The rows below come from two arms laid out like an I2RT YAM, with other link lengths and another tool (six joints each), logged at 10 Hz.
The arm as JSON. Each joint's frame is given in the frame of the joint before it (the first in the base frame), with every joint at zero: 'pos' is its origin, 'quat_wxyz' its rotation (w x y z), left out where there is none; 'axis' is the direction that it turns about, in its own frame. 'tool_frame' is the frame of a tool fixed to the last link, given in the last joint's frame.
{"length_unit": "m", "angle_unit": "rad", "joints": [
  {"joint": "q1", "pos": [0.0, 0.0, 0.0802], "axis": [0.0, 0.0, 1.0]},
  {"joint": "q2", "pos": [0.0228, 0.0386, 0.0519], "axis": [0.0, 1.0, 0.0]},
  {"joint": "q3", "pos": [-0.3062, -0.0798, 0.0], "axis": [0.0, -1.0, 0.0]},
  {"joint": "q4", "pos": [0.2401, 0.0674, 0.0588], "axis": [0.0, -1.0, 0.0]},
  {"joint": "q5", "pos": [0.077, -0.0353, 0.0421], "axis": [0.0, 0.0, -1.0]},
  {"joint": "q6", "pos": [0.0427, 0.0, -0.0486], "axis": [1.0, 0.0, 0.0]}
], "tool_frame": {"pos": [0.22, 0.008, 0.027], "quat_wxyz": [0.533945, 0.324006, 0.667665, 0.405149]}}
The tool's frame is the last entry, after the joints.
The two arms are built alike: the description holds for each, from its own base.
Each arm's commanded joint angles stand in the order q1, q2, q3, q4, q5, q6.
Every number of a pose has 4 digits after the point.
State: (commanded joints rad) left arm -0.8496 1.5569 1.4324 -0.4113 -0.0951 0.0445; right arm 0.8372 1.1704 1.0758 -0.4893 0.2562 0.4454
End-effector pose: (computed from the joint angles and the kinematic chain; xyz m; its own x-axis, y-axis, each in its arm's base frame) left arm 0.3902 -0.4096 0.3122 0.3349 0.9209 -0.1992 0.5983 -0.0445 0.8001; right arm 0.3507 0.2697 0.2858 -0.7351 0.6763 -0.0471 0.3489 0.4370 0.8290
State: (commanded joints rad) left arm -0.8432 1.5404 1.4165 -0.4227 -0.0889 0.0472; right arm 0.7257 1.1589 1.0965 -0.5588 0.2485 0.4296
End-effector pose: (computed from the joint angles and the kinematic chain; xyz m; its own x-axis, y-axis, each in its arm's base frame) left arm 0.3872 -0.4033 0.3089 0.3336 0.9224 -0.1948 0.6046 -0.0508 0.7949; right arm 0.3693 0.2239 0.2813 -0.6679 0.7422 -0.0554 0.4100 0.4290 0.8049
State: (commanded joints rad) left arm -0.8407 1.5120 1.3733 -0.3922 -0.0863 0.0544; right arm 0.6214 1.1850 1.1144 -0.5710 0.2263 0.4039
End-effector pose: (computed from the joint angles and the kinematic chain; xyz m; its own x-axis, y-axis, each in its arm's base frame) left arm 0.3837 -0.3986 0.3096 0.3395 0.9196 -0.1976 0.5936 -0.0464 0.8035; right arm 0.3913 0.1926 0.2759 -0.6140 0.7869 -0.0618 0.4532 0.4156 0.7886
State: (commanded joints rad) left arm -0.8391 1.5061 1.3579 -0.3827 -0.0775 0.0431; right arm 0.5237 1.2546 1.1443 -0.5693 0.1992 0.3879
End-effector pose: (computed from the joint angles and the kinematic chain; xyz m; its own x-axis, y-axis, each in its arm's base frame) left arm 0.3819 -0.3983 0.3070 0.3377 0.9175 -0.2103 0.6015 -0.0385 0.7979; right arm 0.4181 0.1677 0.2620 -0.5624 0.8250 -0.0551 0.5091 0.3981 0.7631
